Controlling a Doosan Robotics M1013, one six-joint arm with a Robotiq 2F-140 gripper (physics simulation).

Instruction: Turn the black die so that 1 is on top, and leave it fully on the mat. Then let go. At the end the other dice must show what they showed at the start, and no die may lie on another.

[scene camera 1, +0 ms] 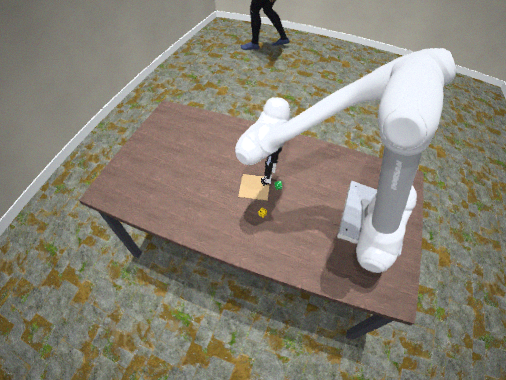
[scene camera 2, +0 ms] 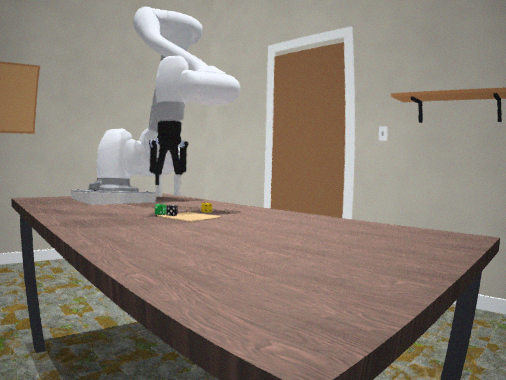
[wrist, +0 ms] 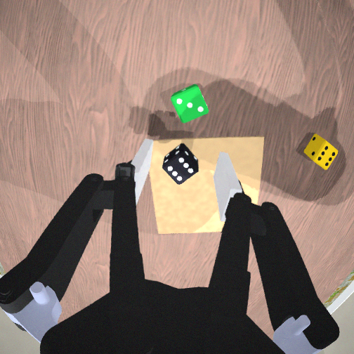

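Seen in the pictures: gripper, fingertip midpoint: [scene camera 1: 270, 177] [scene camera 2: 168, 195]; arm's base, origin of the base link: [scene camera 2: 112, 191].
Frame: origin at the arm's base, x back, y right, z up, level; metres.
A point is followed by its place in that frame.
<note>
The black die [scene camera 1: 264, 181] @(x -0.560, y 0.105, z -0.007 m) [scene camera 2: 172, 210] @(x -0.572, y 0.127, z -0.019 m) [wrist: 180, 164] sits on the tan mat [scene camera 1: 250, 189] @(x -0.620, y 0.064, z -0.035 m) [scene camera 2: 192, 217] @(x -0.632, y 0.098, z -0.035 m) [wrist: 200, 215], near one corner and turned at an angle to its edges. Its 6 face looks uppermost in the wrist view; parts of side faces also show. My gripper [scene camera 1: 270, 176] @(x -0.535, y 0.114, z 0.023 m) [scene camera 2: 168, 189] @(x -0.535, y 0.114, z 0.023 m) [wrist: 184, 158] is partly open and empty, pointing down above the table, its tips higher than the dice. The green die [scene camera 1: 278, 185] @(x -0.490, y 0.099, z -0.010 m) [scene camera 2: 160, 209] @(x -0.504, y 0.120, z -0.023 m) [wrist: 189, 103] lies off the mat with 3 up. The yellow die [scene camera 1: 262, 212] @(x -0.536, y -0.068, z -0.009 m) [scene camera 2: 207, 207] @(x -0.550, y -0.050, z -0.023 m) [wrist: 321, 151] lies off the mat, its 6 face showing.
The brown table [scene camera 1: 165, 165] @(x -1.095, y 0.123, z -0.040 m) [scene camera 2: 280, 265] @(x -1.117, y 0.361, z -0.039 m) carries the mat, the dice and the arm's base plate [scene camera 1: 352, 215] @(x -0.128, y -0.008, z 0.006 m) [scene camera 2: 112, 196] @(x -0.153, y 0.094, z -0.009 m). In scene camera 2's view the green die stands close beside the black die. A person [scene camera 1: 262, 22] stands beyond the table.
</note>
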